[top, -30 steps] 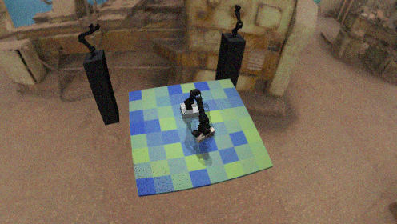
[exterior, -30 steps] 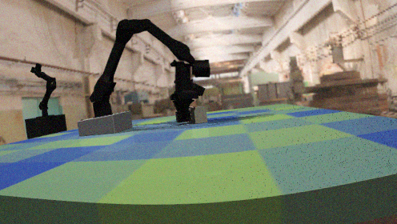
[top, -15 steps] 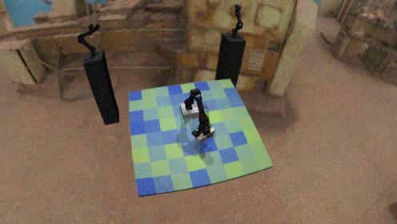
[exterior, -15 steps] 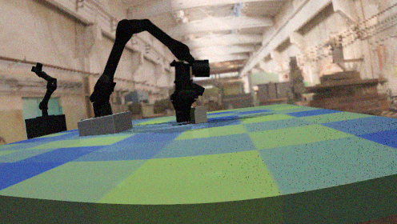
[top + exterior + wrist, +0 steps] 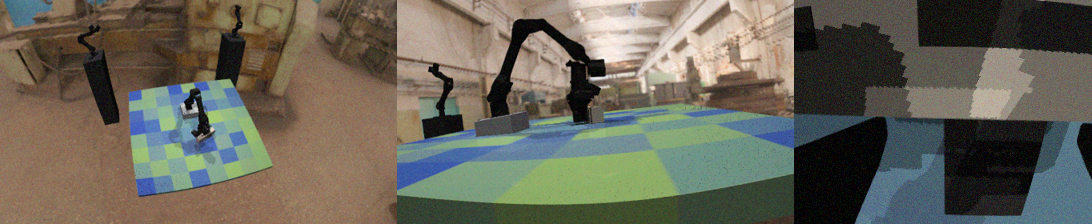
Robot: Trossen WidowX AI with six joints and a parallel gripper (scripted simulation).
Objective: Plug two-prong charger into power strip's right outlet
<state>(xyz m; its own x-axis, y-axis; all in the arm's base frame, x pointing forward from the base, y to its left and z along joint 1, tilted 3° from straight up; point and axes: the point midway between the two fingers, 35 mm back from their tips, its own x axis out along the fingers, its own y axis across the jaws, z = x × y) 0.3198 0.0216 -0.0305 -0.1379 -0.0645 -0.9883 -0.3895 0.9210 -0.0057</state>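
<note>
Now: the black two-prong charger 20 mm ahead of my gripper tip, 10 mm to the left of it and 10 mm above it.
</note>
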